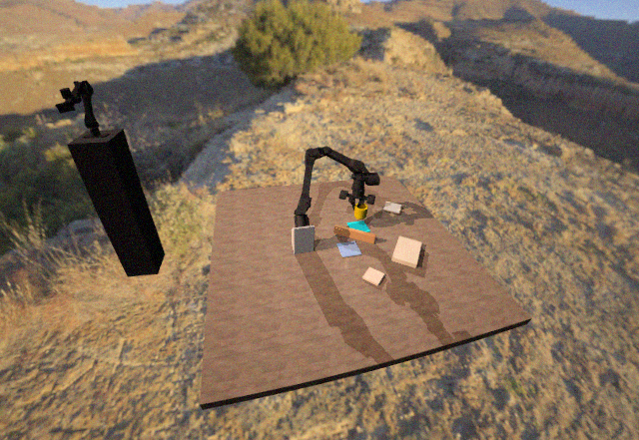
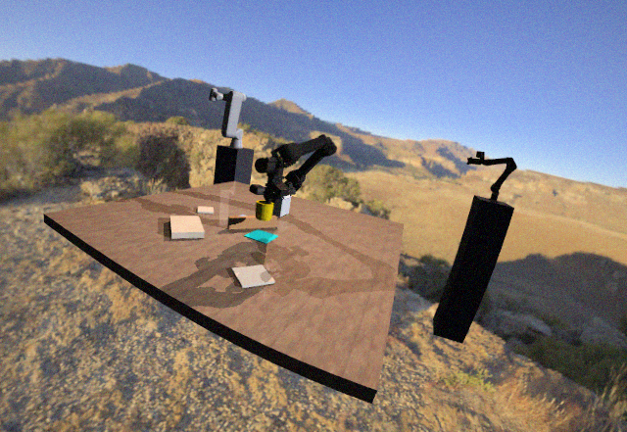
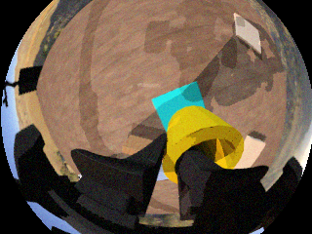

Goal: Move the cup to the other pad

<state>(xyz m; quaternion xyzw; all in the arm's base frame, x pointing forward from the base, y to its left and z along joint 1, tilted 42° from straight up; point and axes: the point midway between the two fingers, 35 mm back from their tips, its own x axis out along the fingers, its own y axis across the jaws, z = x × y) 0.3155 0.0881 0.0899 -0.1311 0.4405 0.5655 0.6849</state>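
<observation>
The teal pad lies 30 mm ahead of my gripper tip, 10 mm to the right of it and 120 mm below it. The rest, counted from my gripper tip: wooden bar (30 mm behind, 100 mm to the right, 100 mm below); then yellow cup (20 mm ahead, 10 mm to the right); then grey-blue pad (80 mm behind, 180 mm to the right, 120 mm below).
</observation>
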